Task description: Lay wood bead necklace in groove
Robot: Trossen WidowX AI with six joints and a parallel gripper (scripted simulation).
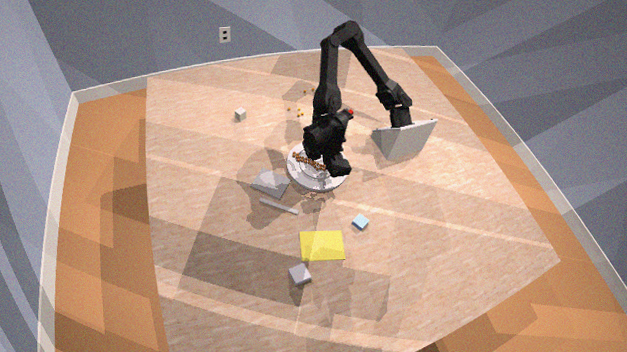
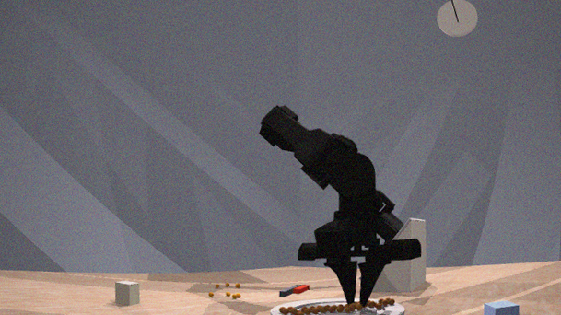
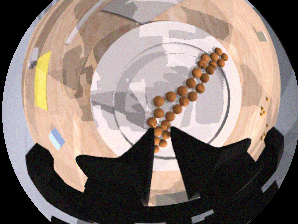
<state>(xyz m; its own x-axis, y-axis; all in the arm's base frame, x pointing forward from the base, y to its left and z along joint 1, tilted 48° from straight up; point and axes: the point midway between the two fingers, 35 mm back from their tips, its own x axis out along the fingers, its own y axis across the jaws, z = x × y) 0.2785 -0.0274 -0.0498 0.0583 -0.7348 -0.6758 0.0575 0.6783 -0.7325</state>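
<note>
Now: the grey sheet 180 mm ahead of my gripper tip and 10 mm below it. From my gripper tip the other things lie so: yellow sheet (240 mm to the left, 110 mm ahead, 10 mm below); then blue block (210 mm to the left, 20 mm behind, 10 mm below); then stick (190 mm ahead, 80 mm to the left, 10 mm below).
</note>
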